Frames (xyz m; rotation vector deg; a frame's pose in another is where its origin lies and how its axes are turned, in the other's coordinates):
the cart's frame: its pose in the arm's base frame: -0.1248 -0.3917 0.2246 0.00 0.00 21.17
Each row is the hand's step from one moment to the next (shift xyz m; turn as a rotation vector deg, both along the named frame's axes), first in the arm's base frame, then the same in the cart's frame.
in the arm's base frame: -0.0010 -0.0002 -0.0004 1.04 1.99 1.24
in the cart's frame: -0.0010 0.0002 -0.0004 1.69 1.48 1.24
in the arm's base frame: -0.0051 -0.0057 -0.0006 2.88 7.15 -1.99
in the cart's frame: -0.0068 -0.0035 -0.0006 5.27 5.63 -1.99
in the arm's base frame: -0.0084 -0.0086 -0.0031 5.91 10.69 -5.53
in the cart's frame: -0.0109 -0.0050 -0.0031 9.37 7.83 -5.53
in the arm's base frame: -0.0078 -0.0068 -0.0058 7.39 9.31 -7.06
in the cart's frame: -0.0097 -0.0035 -0.0058 10.25 6.01 -7.06
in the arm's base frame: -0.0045 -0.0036 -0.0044 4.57 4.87 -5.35
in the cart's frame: -0.0055 -0.0017 -0.0044 6.02 2.89 -5.35
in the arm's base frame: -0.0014 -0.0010 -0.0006 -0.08 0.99 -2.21
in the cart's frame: -0.0017 -0.0004 -0.0006 0.28 0.95 -2.21
